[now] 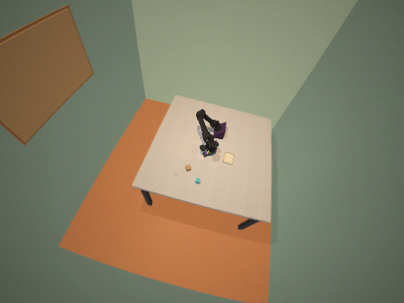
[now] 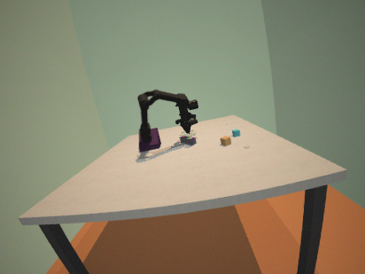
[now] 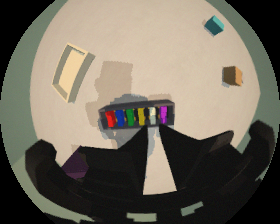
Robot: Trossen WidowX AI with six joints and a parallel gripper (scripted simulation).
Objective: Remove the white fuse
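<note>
Right now the white fuse is 50 mm below my gripper tip. Also, from my gripper tip: shallow tan tray 20 mm ahead, 230 mm to the left, 70 mm below; teal cube 320 mm ahead, 70 mm to the right, 50 mm below.
</note>
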